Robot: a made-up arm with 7 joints.
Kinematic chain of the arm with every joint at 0, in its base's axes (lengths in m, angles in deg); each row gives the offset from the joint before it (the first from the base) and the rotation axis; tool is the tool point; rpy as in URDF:
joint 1: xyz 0 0 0.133 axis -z
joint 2: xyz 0 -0.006 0.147 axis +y
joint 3: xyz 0 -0.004 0.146 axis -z
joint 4: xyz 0 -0.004 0.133 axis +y
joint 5: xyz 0 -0.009 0.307 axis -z
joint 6: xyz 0 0 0.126 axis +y
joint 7: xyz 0 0 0.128 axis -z
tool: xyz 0 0 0 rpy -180 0 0
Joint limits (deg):
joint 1: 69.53..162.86
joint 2: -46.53..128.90
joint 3: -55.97..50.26
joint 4: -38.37..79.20
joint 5: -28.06..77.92
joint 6: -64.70..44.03
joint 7: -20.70..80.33
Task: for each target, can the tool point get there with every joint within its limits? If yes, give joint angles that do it. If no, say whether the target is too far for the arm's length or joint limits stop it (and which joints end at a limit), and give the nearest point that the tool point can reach.
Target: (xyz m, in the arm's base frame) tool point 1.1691 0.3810 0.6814
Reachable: no: too far | nearest point 0.7145 0.2362 0.5841 | short by 0.487 m
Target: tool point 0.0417 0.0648 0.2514
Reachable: no: joint limits stop it (at a limit: joint 1, joint 2, joint 4, joint 6) | nearest point 0.4076 0.1186 -0.1430 | short by 0.541 m
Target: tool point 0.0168 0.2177 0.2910
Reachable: no: joint limits stop it (at a limit: joint 1, joint 2, joint 3, joint 4, joint 6) | nearest point -0.1159 0.4416 0.7008 | short by 0.486 m
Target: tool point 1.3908 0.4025 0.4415
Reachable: no: too far | nearest point 0.7289 0.2200 0.4996 | short by 0.689 m
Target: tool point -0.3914 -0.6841 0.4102
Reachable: yes | joints 111.04 98.41 -20.19 -21.46 -4.73 -35.64 71.32
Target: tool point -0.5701 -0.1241 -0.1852
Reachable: yes | joints 147.69 92.36 22.49 59.65 52.28 -3.82 15.15
